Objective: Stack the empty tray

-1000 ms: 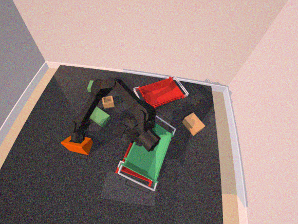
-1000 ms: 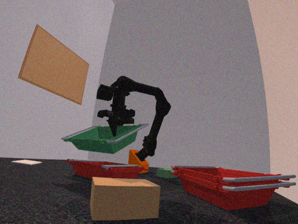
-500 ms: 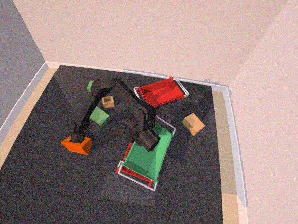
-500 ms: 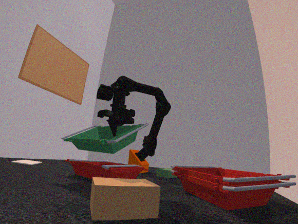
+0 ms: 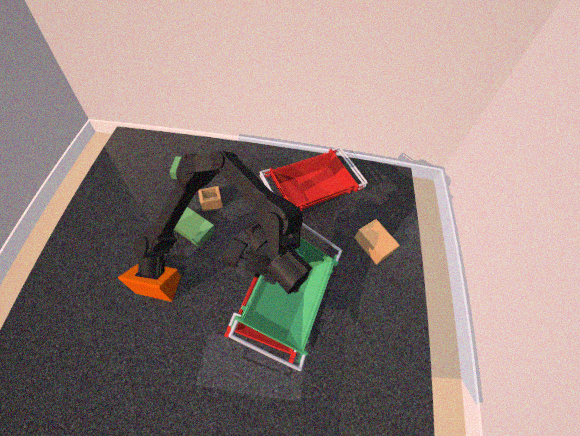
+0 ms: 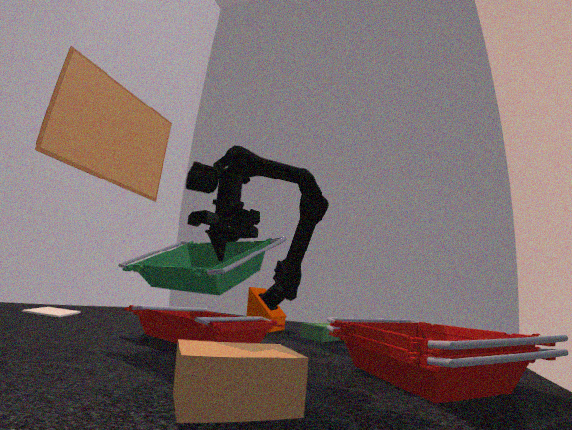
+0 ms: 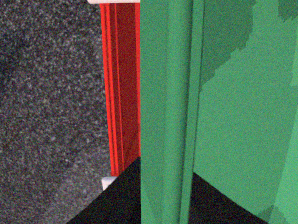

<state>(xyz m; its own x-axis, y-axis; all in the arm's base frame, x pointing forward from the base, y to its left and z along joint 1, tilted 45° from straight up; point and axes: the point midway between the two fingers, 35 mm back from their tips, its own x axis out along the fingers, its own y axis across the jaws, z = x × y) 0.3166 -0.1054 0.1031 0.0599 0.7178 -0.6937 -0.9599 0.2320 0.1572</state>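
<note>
Right now my gripper tip is 80 mm short of the green tray, 20 mm to the left of it and 10 mm above it. Round my gripper tip: tan box 350 mm ahead, 230 mm to the left, 150 mm below.
</note>
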